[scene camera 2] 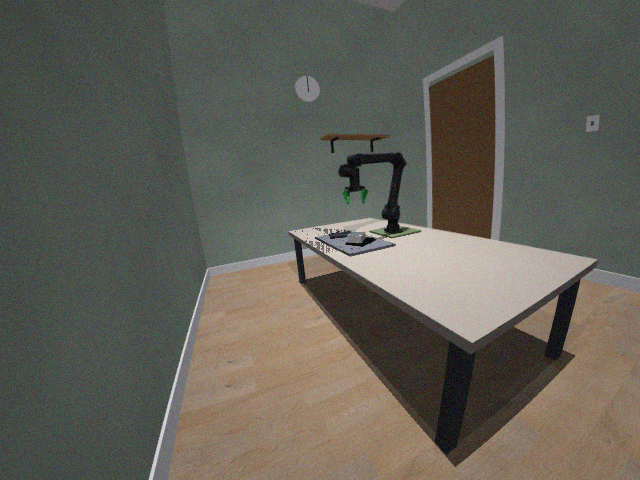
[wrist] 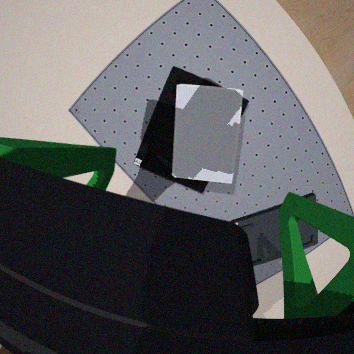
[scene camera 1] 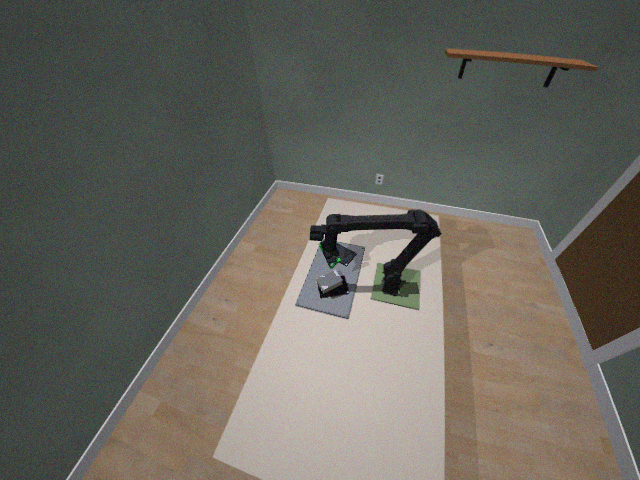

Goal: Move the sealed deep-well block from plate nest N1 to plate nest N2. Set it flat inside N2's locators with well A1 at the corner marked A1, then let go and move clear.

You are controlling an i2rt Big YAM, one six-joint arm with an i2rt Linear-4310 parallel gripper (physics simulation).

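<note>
The sealed deep-well block, a pale grey box, rests on a black plate nest. In the wrist view it looks turned relative to this nest and overhangs its right side. Whether it lies flat is unclear. A dark grey nest with corner locators shows no block on it. Nest labels and well A1 are not readable. My gripper is open and empty, high above the dark grey nest's end of the pegboard.
Both nests stand on a grey perforated board on the pale table. The arm's base stands on a green mat beside the board. A wooden shelf hangs on the wall.
</note>
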